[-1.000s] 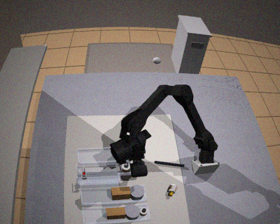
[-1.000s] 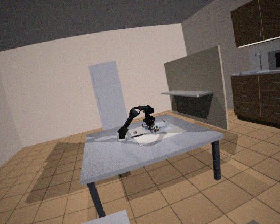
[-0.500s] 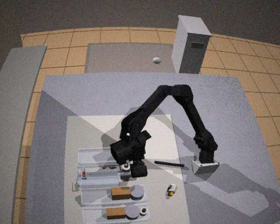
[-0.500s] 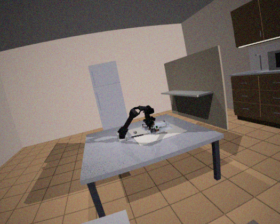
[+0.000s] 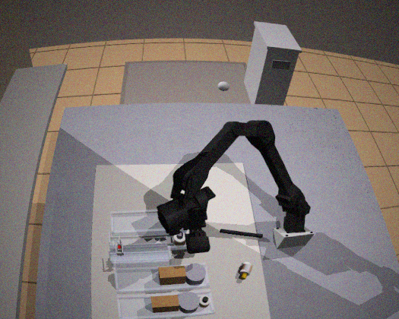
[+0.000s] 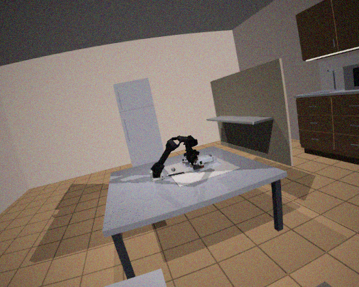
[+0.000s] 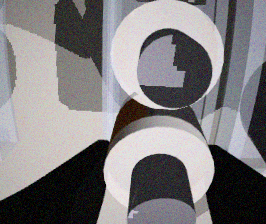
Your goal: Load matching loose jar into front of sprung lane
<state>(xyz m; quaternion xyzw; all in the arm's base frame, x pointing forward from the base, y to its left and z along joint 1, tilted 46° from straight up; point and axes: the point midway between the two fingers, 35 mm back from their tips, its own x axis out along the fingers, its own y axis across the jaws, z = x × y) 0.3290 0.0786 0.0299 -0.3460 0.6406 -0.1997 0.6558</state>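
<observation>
Right now my gripper tip is 130 mm short of the sprung lane, 50 mm to the right of it and 30 mm above it. From my gripper tip the other things lie so: thin black bar 160 mm behind, 40 mm to the right, 40 mm below; then red mark 210 mm ahead, 80 mm to the left, 20 mm above.
</observation>
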